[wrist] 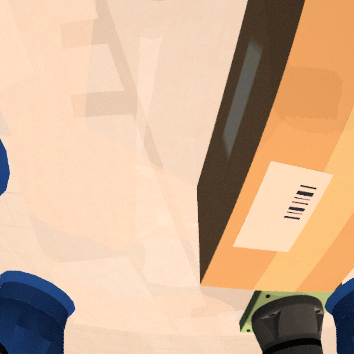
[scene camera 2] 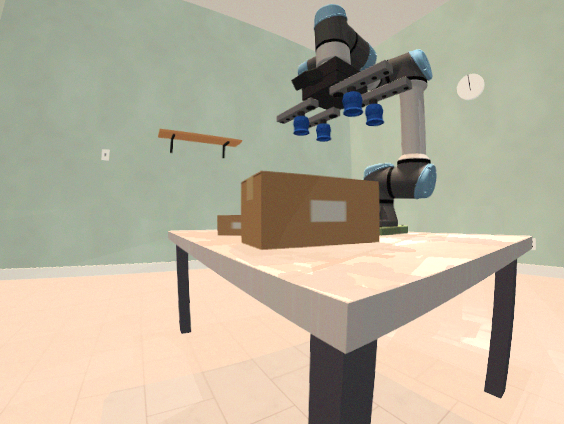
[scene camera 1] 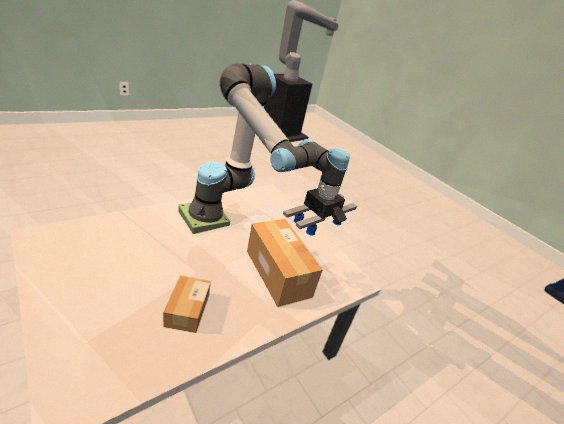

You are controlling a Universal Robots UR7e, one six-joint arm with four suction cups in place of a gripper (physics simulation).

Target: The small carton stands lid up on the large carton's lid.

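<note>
The small carton sits flat on the table, apart from the large carton, with a label and a tape strip on its upper face. The large carton stands upright on the table. Its lid carries a tape strip and a barcode label. My gripper hangs above the height of the large carton's lid, toward its far right side in the scene camera 1 view. Its blue cups touch nothing and hold nothing. The small carton does not show in the wrist view.
The table bears both cartons and the arm's green base plate. A second grey arm on a black pedestal stands behind. A wall shelf hangs at the left in scene camera 2.
</note>
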